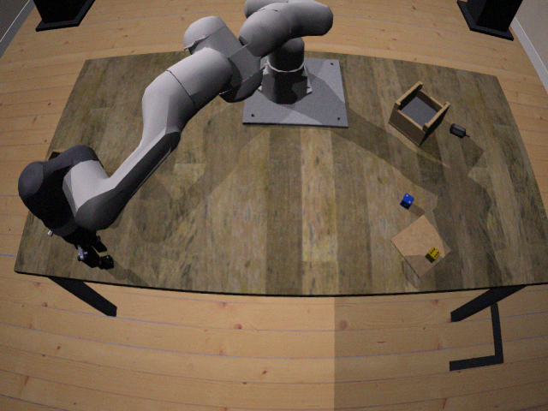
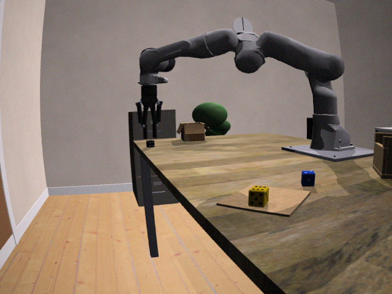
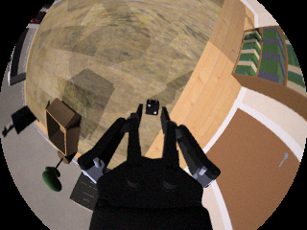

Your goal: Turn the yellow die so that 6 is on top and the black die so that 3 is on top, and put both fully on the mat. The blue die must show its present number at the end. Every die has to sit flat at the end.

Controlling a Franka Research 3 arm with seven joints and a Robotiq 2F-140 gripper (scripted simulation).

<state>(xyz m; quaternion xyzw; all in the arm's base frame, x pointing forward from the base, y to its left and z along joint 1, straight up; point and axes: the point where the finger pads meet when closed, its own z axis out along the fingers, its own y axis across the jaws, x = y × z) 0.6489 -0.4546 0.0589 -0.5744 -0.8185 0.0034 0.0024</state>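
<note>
The black die is 60 mm below my hand. Also, from my hand: cardboard box 250 mm behind, 200 mm to the right, 30 mm below; tan mat 120 mm behind, 870 mm to the left, 70 mm below; blue die 250 mm behind, 830 mm to the left, 60 mm below.
</note>
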